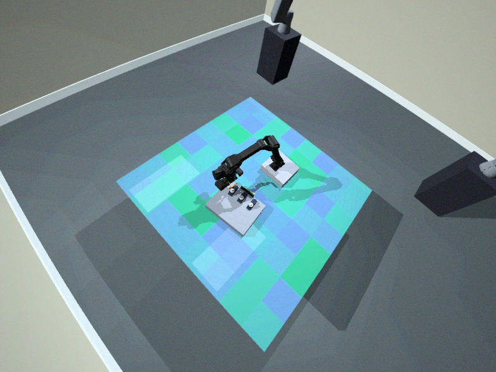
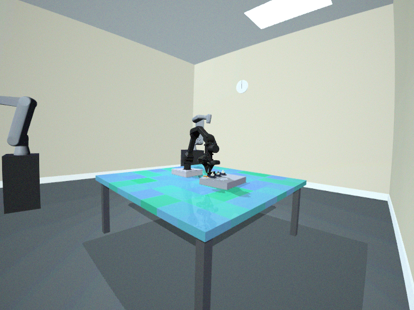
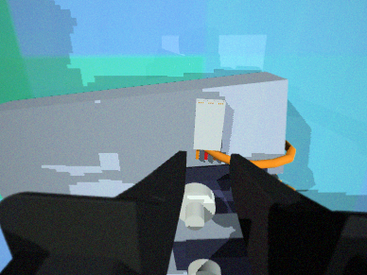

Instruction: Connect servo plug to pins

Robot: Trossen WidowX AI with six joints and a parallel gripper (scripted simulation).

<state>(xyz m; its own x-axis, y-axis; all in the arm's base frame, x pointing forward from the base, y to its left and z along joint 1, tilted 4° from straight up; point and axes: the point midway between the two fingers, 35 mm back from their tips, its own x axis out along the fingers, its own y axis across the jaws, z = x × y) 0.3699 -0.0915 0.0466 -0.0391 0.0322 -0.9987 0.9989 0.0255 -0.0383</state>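
Right now the red band is 6 cm behind my gripper tip, 7 cm to the left of it and 1 cm below it. Round my gripper tip: grey printed holder: 8 cm ahead, 14 cm to the left, 6 cm below; then white dot: 7 cm behind, 7 cm to the left, 1 cm below.
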